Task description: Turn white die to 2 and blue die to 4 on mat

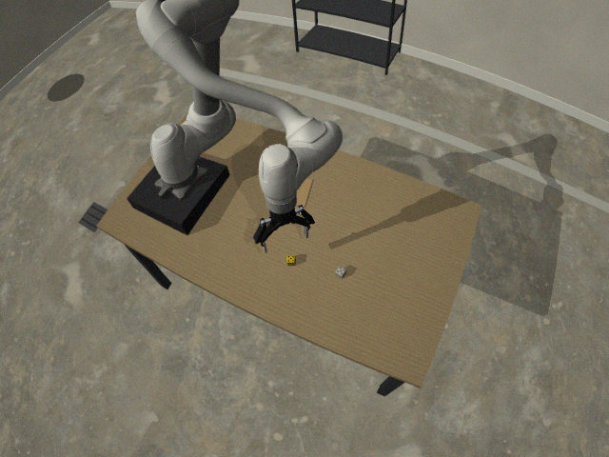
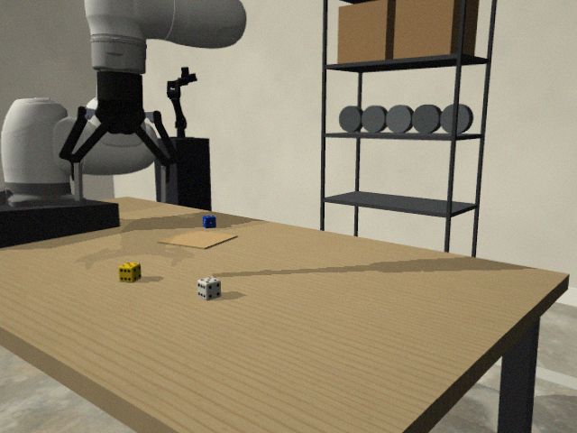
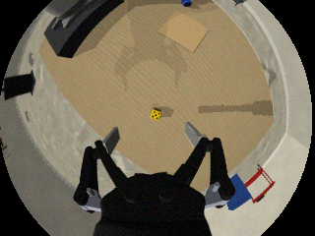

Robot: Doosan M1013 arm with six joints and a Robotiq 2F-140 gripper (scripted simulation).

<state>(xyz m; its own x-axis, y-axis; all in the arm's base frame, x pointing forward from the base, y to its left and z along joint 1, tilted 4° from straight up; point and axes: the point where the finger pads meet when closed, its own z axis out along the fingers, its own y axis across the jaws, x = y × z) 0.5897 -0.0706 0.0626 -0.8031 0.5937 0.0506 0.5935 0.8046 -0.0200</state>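
Now: hand 19 cm short of the white die, 5 cm to the right of it and 15 cm above it. The rest, counted from my hand: blue die: 26 cm behind, 39 cm to the left, 15 cm below; then mat: 16 cm behind, 28 cm to the left, 16 cm below; then yellow die: 1 cm ahead, 15 cm below.
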